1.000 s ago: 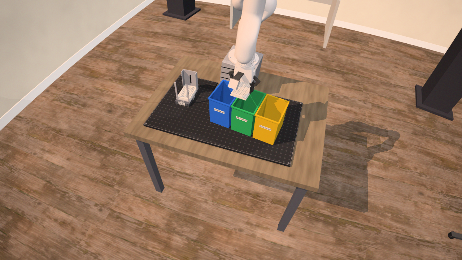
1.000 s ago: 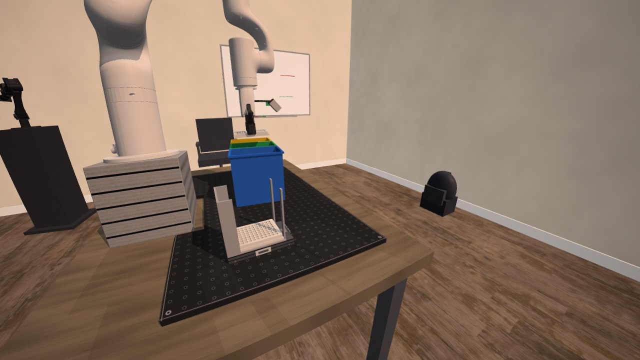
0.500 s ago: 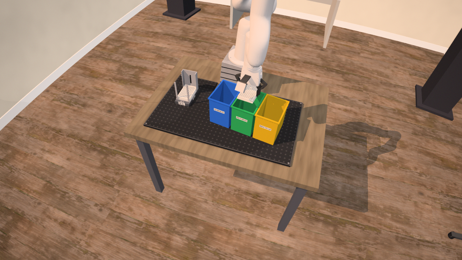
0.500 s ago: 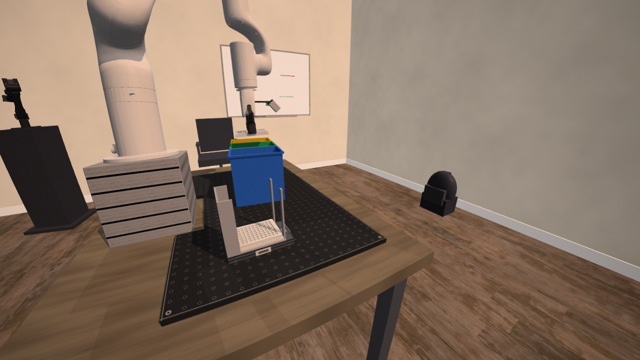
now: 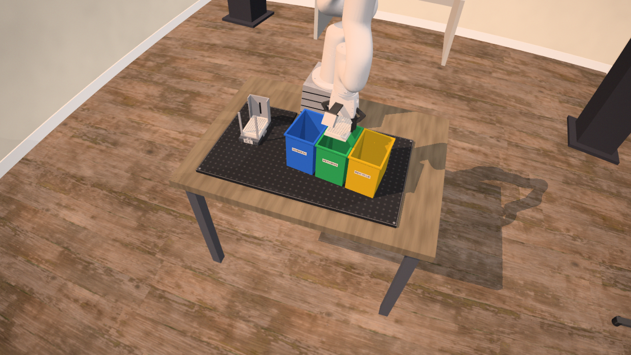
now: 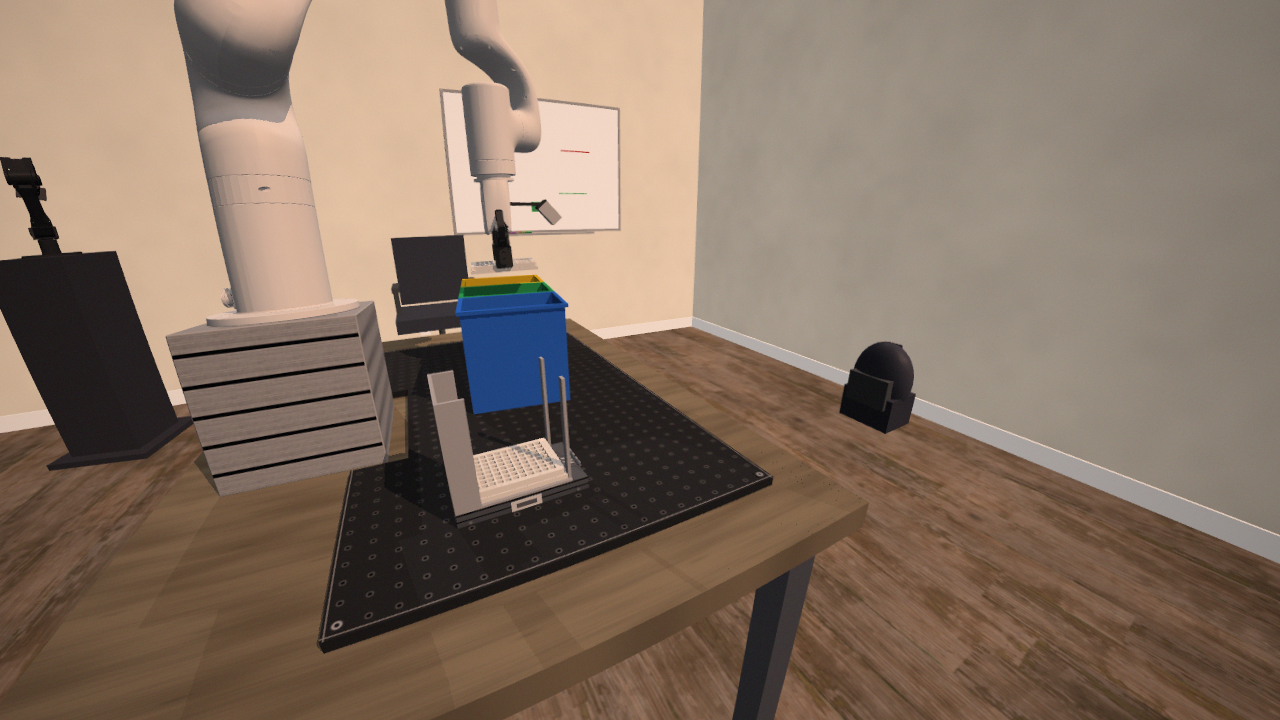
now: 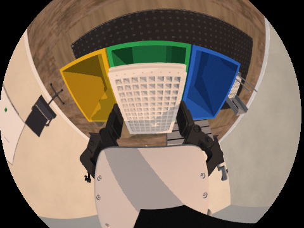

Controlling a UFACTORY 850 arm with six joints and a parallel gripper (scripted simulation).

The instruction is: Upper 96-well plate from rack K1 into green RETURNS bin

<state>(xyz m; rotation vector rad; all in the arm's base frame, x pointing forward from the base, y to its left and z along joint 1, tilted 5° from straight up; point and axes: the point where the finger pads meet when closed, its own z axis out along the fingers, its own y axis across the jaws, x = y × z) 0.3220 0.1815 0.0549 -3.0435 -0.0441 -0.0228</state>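
Right now my hand is 15 cm above the green returns bin. The rest, counted from my hand: yellow bin (13 cm to the left, 15 cm below); blue bin (13 cm to the right, 15 cm below).
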